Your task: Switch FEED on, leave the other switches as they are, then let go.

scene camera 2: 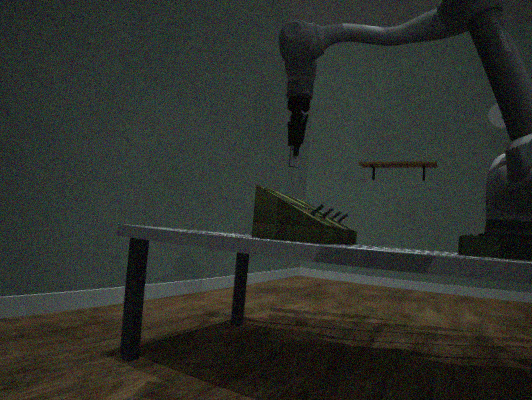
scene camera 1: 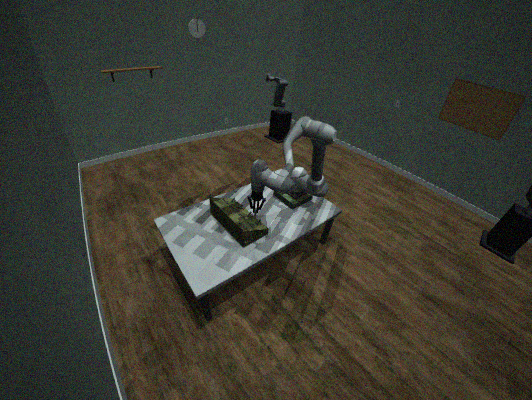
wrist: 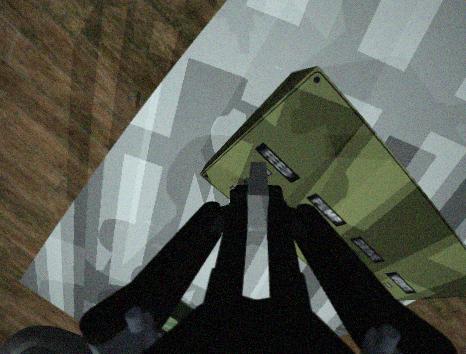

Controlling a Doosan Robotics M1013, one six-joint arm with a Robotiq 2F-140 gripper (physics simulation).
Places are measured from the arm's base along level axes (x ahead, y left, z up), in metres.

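Pixels of known places: gripper, fingertip midpoint: (scene camera 2: 293, 166) (scene camera 1: 255, 216) (wrist: 258, 175); arm's base at its link origin: (scene camera 2: 510, 239) (scene camera 1: 294, 192).
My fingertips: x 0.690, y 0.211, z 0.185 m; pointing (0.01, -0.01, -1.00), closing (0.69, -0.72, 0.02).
Observation:
Ahead of a thing's pixels: the offset from my fingertips to its middle. Level surfaces: height alone.
A green sloped switch box {0.183 m down, 0.008 m ahead, 0.225 m right} (scene camera 1: 227, 221) (scene camera 2: 285, 220) (wrist: 390, 200) stands on the table. In the wrist view the FEED label {0.122 m down, 0.000 m ahead, 0.045 m right} (wrist: 277, 162) is at the near end of the label row, followed by the PUMP label {0.122 m down, 0.001 m ahead, 0.165 m right} (wrist: 326, 210) and two labels too blurred to read. In scene camera 2 several dark switch levers {0.134 m down, 0.081 m back, 0.165 m right} (scene camera 2: 327, 213) stick up from the slope, leaning up to the right; which is FEED and which way each is set cannot be told. My gripper (scene camera 1: 256, 212) (scene camera 2: 294, 161) (wrist: 258, 175) is shut and empty, above the box and apart from it. Its fingers hide the FEED switch in the wrist view.
The box stands on a white table {0.250 m down} (scene camera 1: 200, 272) (scene camera 2: 190, 233). My arm's base rests on a green block (scene camera 1: 296, 200) (scene camera 2: 475, 245) at the table's other side. An orange wall shelf (scene camera 1: 132, 69) (scene camera 2: 397, 164) and dark pedestals (scene camera 1: 280, 124) stand away from the table.

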